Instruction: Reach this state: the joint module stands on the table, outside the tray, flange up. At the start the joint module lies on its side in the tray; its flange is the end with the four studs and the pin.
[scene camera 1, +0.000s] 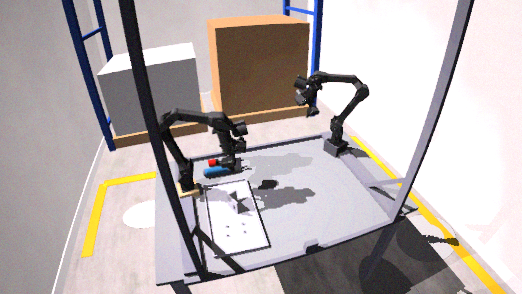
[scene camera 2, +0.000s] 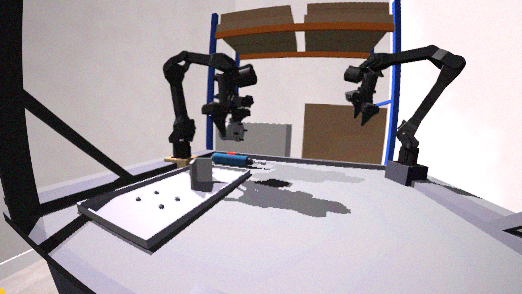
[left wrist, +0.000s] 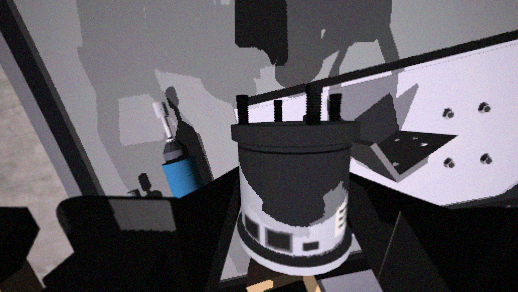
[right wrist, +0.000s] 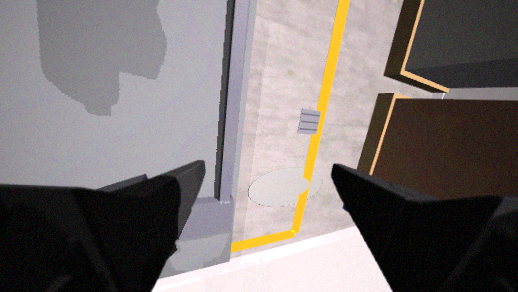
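The grey, round joint module is held in the air between the fingers of my left gripper. Its axis looks roughly level, with the studded flange toward the right in scene camera 2. In the left wrist view the four studs point to the top of the picture. In scene camera 1 the module is hard to make out. It hangs beyond the back end of the white tray, above the table. My right gripper is open and empty, high at the right back.
A grey angle bracket stands in the tray with several small bolts. A blue tool lies behind the tray, near the left gripper, beside a red part. Frame posts surround the table.
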